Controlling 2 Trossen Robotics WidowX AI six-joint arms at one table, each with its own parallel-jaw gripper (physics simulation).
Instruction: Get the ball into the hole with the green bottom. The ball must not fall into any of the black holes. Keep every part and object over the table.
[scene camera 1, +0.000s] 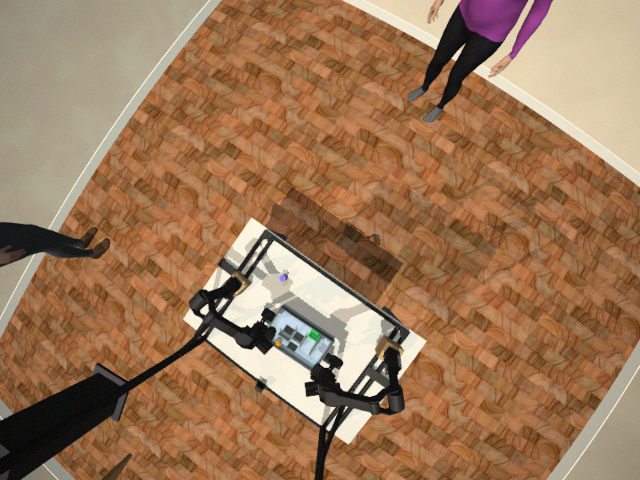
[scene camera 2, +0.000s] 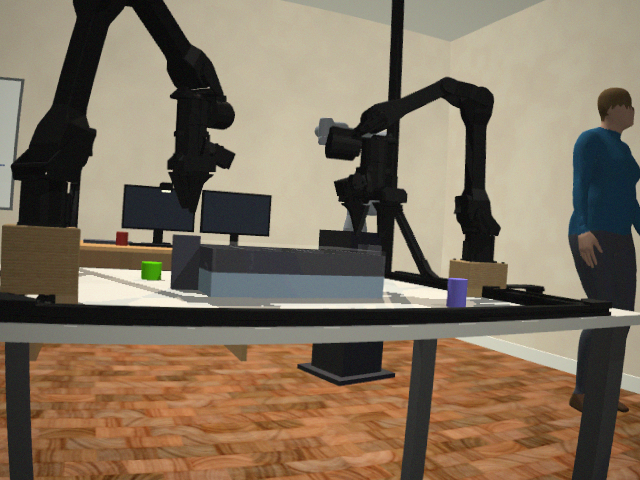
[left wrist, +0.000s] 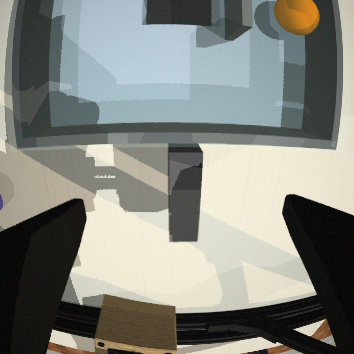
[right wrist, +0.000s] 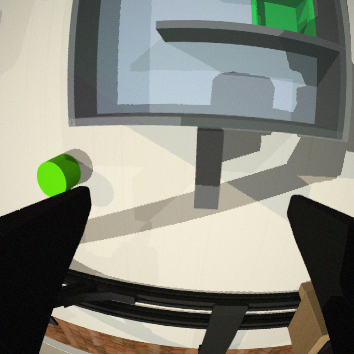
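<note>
Maze box (scene camera 2: 217, 268), (scene camera 1: 299, 339), (left wrist: 81, 81) and (right wrist: 269, 73). My left gripper (scene camera 2: 368, 236) and (left wrist: 187, 207); my right gripper (scene camera 2: 188, 210) and (right wrist: 193, 201). I see a green cylinder (right wrist: 59, 173); in the left wrist view the cylinder is out of frame.
</note>
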